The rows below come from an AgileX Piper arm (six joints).
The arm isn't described. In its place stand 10 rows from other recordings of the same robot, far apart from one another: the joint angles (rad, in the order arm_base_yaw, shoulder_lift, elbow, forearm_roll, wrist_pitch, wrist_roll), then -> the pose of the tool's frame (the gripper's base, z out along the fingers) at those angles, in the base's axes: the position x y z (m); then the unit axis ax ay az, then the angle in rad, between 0 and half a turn.
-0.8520 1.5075 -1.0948 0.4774 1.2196 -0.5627 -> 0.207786 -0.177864 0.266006 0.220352 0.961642 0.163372 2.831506
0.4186 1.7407 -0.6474 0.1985 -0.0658 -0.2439 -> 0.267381 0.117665 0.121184 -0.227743 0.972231 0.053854 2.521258
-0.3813 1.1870 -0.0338 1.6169 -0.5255 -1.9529 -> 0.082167 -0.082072 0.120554 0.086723 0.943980 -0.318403 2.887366
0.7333 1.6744 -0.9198 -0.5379 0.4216 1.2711 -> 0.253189 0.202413 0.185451 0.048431 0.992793 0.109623 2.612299
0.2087 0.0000 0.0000 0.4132 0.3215 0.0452 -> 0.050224 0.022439 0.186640 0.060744 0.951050 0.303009 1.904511
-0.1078 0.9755 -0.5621 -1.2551 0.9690 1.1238 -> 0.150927 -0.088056 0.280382 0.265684 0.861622 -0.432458 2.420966
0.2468 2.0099 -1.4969 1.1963 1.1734 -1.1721 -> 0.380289 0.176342 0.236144 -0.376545 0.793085 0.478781 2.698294
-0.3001 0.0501 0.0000 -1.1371 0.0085 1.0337 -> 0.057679 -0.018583 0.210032 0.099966 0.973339 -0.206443 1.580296
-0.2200 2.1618 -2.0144 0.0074 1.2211 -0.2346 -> 0.455898 -0.101299 0.255633 -0.006536 0.999550 -0.029270 2.857942
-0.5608 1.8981 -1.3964 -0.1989 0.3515 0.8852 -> 0.362163 -0.234773 0.234612 0.600479 0.799628 -0.004504 2.328254
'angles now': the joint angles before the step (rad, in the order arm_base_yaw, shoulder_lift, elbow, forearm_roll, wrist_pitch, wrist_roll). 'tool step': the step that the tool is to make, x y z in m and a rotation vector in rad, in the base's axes. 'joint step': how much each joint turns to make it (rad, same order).
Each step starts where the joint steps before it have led.
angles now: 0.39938 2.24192 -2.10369 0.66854 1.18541 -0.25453
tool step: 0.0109 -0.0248 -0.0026 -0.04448 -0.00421 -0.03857
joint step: -0.05016 -0.00019 0.00051 -0.04338 0.01524 -0.00025
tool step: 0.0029 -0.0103 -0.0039 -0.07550 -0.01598 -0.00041
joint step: -0.01121 -0.00004 0.00008 -0.07693 0.01241 0.00002
